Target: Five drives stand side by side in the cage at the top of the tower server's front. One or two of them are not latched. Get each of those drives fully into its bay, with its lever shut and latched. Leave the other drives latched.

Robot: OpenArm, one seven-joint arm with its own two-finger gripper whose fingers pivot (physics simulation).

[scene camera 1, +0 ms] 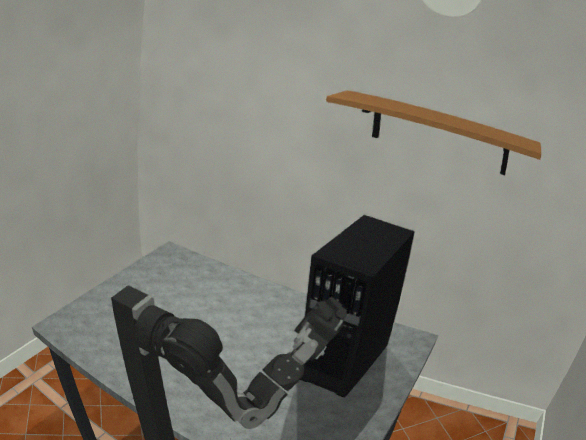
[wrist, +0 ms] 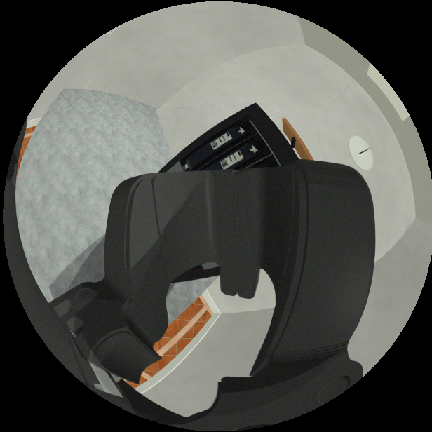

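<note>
The black tower server (scene camera 1: pixel 385 300) (wrist: pixel 271 131) stands upright with its drive cage facing the arm. In the scene view, the leftmost drive (scene camera 1: pixel 318 286), second drive (scene camera 1: pixel 328 285), third drive (scene camera 1: pixel 338 287) and rightmost drive (scene camera 1: pixel 358 296) show pale labels. The fourth bay from the left (scene camera 1: pixel 348 287) looks dark, with no clear label. In the wrist view, two labelled drives (wrist: pixel 221 141) (wrist: pixel 231 159) show above the gripper; the others are hidden behind it. My gripper (scene camera 1: pixel 337 306) (wrist: pixel 244 235) is shut and empty, in front of the cage's lower part. Lever positions are too small or hidden to tell.
The tower stands on a grey table (scene camera 1: pixel 225 290) (wrist: pixel 100 165), near its right end. The arm's dark post (scene camera 1: pixel 142 380) rises at the table's near side. A wooden shelf (scene camera 1: pixel 440 120) (wrist: pixel 298 140) is on the wall above and behind the tower.
</note>
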